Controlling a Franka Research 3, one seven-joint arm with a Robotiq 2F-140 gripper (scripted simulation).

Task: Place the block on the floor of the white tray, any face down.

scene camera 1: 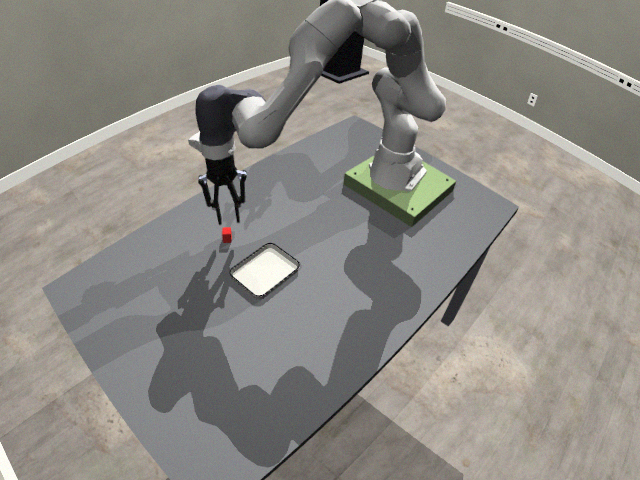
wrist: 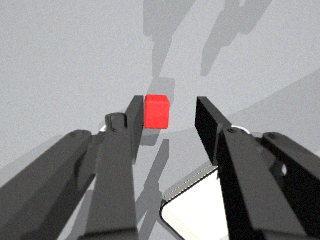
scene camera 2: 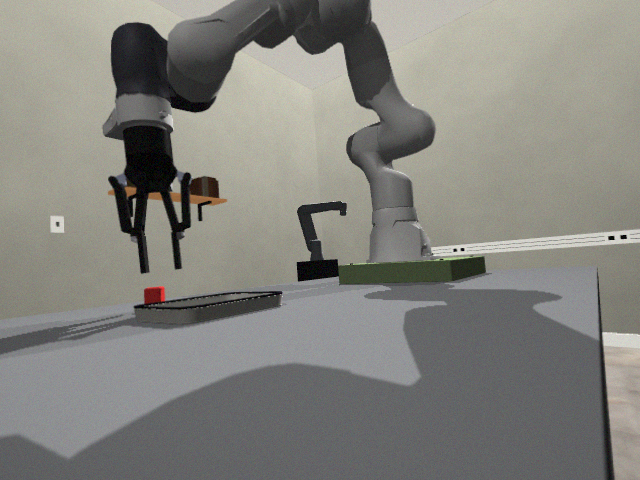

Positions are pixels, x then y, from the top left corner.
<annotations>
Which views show my gripper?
Scene camera 1, the wrist view and scene camera 2: all of them.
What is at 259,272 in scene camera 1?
A white tray.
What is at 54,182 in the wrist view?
My gripper.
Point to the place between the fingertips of my gripper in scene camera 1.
229,220
</annotations>
